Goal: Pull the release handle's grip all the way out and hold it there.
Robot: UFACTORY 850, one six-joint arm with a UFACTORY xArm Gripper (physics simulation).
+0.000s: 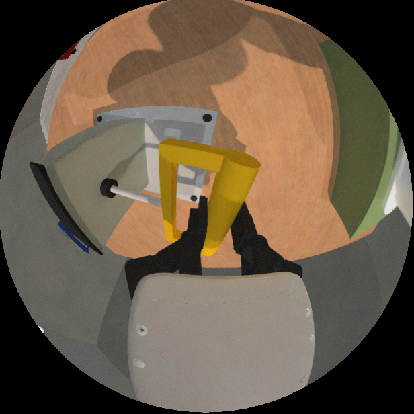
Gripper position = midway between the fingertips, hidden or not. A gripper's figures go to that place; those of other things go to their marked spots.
Scene:
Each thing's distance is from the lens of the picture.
my gripper (219,208): 0.13 m
release handle grip (235,170): 0.07 m

